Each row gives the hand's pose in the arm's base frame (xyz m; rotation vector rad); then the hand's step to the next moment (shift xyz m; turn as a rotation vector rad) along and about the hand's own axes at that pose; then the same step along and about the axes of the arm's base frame.
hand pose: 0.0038 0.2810 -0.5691 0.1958 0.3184 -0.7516
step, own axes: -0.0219 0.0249 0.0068 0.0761 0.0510 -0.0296
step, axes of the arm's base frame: 0.0038 0.0298 0.0156 0.0814 -0.0035 -0.0513
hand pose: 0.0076 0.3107 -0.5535 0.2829 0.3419 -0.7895
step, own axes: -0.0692 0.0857 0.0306 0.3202 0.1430 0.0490
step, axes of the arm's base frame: 0.0233 0.0905 0.0658 0.3236 -0.1273 -0.0669
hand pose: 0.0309 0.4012 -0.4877 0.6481 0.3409 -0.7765
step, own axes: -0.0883 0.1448 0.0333 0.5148 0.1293 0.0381
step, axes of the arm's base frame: 0.0491 0.1032 0.1297 0.4439 -0.2320 -0.1797
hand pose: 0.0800 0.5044 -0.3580 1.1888 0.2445 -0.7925
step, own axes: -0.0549 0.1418 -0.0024 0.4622 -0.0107 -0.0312
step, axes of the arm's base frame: 0.0556 0.0460 0.1339 0.3292 -0.1683 -0.2794
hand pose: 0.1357 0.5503 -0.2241 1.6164 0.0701 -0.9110
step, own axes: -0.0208 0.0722 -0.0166 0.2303 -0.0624 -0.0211
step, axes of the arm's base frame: 0.0312 0.0029 0.0703 0.1376 -0.0631 -0.1856
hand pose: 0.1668 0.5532 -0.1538 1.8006 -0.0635 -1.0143
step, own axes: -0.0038 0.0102 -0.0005 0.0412 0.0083 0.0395
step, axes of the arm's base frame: 0.0019 -0.0027 0.0104 0.0038 -0.0527 -0.0231
